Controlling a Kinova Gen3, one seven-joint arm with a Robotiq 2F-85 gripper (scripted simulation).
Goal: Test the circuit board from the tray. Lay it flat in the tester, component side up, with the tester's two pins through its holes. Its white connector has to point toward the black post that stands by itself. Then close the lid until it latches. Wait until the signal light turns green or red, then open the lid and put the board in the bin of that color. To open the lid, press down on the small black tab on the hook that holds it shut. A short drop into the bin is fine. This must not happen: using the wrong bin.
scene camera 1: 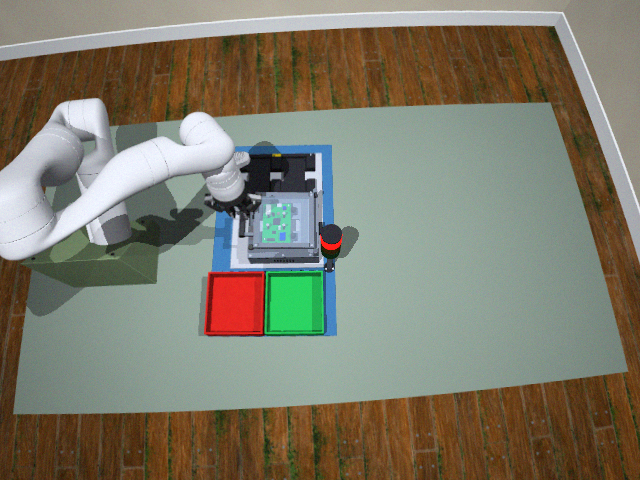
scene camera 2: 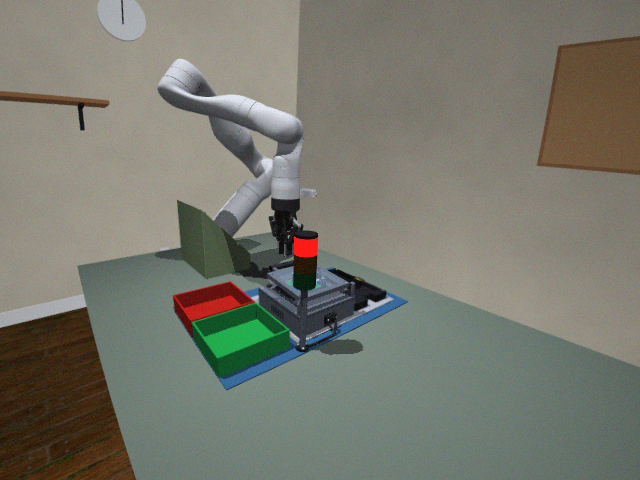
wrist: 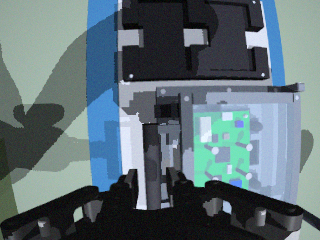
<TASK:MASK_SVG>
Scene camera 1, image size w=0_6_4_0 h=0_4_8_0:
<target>green bin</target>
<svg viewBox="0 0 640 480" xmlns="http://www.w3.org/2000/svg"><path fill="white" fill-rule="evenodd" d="M266 271L265 335L324 336L323 271Z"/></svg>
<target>red bin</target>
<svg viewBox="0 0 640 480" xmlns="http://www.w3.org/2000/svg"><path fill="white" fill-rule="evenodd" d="M264 271L208 272L205 335L265 336L266 275Z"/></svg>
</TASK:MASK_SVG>
